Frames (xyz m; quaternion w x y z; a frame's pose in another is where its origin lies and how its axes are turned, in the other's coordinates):
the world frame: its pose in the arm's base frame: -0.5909 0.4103 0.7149 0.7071 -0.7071 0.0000 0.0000
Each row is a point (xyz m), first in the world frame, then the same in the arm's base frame.
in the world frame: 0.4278 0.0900 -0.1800
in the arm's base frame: -0.1631 0.2303 0.6249
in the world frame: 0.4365 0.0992 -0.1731
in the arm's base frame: -0.1544 0.2372 0.6157
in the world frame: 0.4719 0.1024 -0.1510
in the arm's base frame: -0.1190 0.2593 0.6125
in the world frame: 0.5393 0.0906 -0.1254
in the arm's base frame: -0.0516 0.2849 0.6243
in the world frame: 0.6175 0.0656 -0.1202
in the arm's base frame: 0.0266 0.2901 0.6493
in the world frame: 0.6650 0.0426 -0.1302
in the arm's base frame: 0.0741 0.2801 0.6723
